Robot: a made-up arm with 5 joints.
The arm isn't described. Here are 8 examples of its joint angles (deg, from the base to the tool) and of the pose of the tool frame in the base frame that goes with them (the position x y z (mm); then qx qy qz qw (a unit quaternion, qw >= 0)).
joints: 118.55 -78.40 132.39 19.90 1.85
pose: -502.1 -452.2 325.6 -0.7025 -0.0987 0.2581 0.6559
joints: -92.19 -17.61 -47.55 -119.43 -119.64
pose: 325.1 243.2 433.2 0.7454 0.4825 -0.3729 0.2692
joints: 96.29 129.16 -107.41 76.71 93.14
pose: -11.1 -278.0 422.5 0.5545 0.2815 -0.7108 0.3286
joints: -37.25 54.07 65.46 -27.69 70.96
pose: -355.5 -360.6 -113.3 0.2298 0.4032 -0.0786 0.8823
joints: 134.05 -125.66 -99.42 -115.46 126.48
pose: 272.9 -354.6 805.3 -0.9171 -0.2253 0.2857 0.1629
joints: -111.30 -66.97 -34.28 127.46 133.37
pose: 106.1 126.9 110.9 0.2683 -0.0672 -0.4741 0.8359
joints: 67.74 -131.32 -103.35 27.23 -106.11
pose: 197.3 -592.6 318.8 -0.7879 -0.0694 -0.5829 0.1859
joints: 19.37 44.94 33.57 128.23 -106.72
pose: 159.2 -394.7 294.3 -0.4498 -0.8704 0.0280 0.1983
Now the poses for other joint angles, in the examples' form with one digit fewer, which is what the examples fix.
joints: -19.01 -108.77 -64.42 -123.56 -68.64
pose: -219 119 -322 0.040 0.369 -0.286 0.883
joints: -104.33 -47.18 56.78 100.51 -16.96
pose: 40 -188 96 0.528 0.141 0.365 0.754
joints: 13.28 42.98 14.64 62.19 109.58
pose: 77 -242 187 0.711 -0.037 -0.598 0.370
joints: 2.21 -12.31 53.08 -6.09 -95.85
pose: -138 -753 166 -0.028 0.147 0.951 0.271
